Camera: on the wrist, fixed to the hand. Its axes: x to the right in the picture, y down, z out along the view.
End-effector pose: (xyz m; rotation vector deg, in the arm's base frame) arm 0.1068 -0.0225 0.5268 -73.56 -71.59 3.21
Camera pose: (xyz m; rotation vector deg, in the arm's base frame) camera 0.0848 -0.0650 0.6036 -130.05 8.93 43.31
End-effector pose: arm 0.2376 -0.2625 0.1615 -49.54 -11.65 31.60
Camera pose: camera 0.2926 -0.3186 0.2064 -79.95 36.82 107.18
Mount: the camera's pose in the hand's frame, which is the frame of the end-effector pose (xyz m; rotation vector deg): 0.0140 -0.0843 -0.0298 -23.80 11.89 88.07
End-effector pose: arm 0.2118 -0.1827 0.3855 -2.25 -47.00 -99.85
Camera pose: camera 0.1456 -0.2017 0.3268 -33.89 -4.69 -22.17
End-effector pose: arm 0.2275 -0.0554 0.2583 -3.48 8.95 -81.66
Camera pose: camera 0.1425 -0.0800 0.2393 -5.75 30.24 8.81
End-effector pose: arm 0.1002 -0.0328 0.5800 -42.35 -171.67 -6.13
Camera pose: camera 0.0496 -0.1032 0.6061 -142.57 -85.29 -35.53
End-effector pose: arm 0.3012 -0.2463 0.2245 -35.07 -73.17 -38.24
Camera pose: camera 0.2601 -0.3260 0.2365 -88.22 -11.21 18.71
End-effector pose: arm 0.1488 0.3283 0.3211 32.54 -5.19 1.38
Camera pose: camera 0.1691 0.2733 0.2522 -2.00 -17.38 87.11
